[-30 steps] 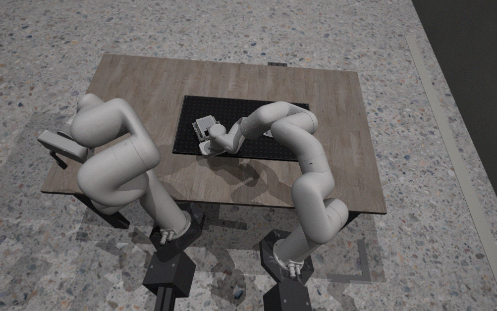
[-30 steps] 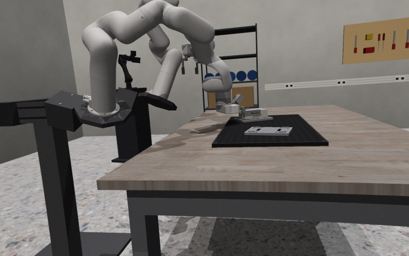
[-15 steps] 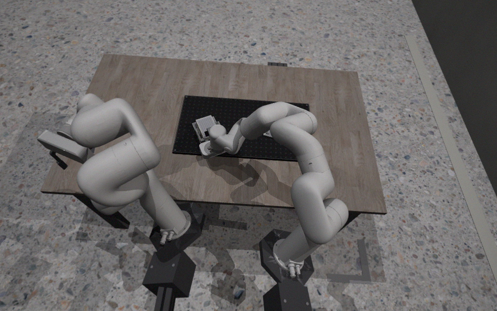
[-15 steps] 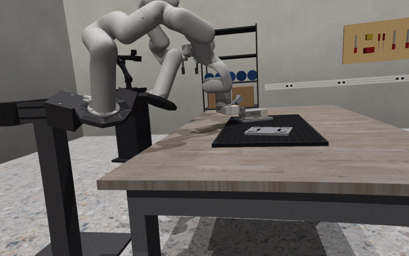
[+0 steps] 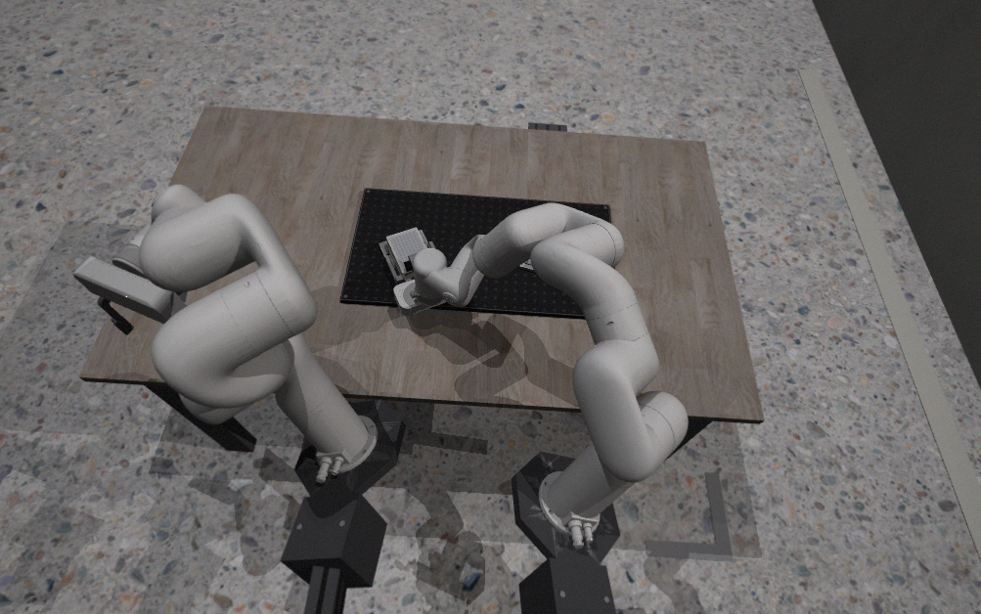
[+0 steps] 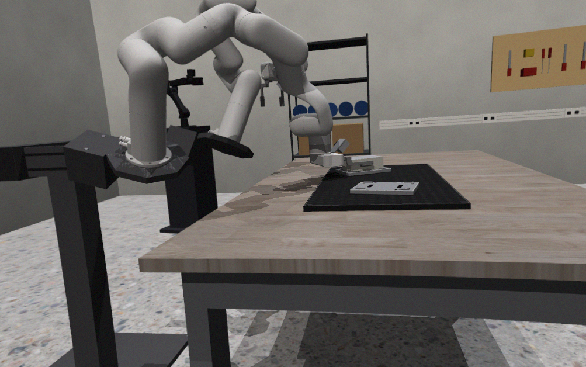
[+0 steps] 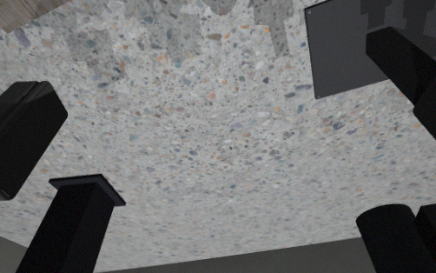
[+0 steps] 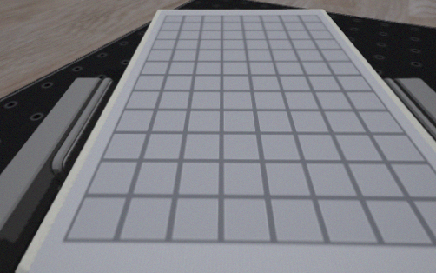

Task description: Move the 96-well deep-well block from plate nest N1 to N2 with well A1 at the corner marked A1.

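My right hand is 1 cm short of the pale deep-well block and 1 cm to the right of it. From my right hand the other things lie so: nest N1 (1 cm ahead, 1 cm to the left, 3 cm below); black perforated board (10 cm ahead, 17 cm to the right, 4 cm below); A1 label (7 cm ahead, 28 cm to the right, 3 cm below).
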